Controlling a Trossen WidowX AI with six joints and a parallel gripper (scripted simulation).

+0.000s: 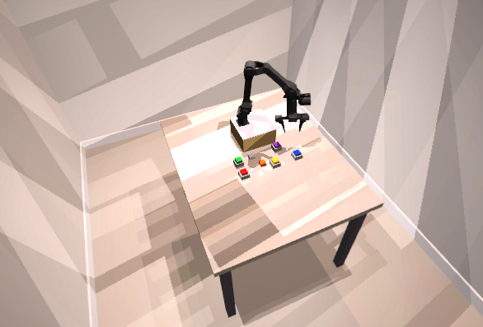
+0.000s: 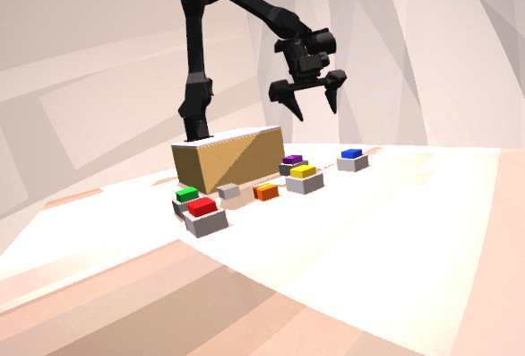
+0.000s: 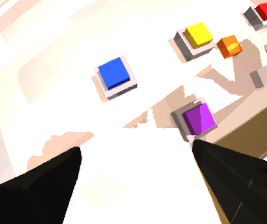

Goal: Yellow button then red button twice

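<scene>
My gripper tip is now 10 cm short of the yellow button, 15 cm to the left of it and 8 cm above it. From my gripper tip the other things lie so: purple button (1 cm behind, 9 cm to the right, 8 cm below); blue button (9 cm ahead, 1 cm to the right, 8 cm below); orange block (7 cm ahead, 21 cm to the right, 10 cm below).
</scene>
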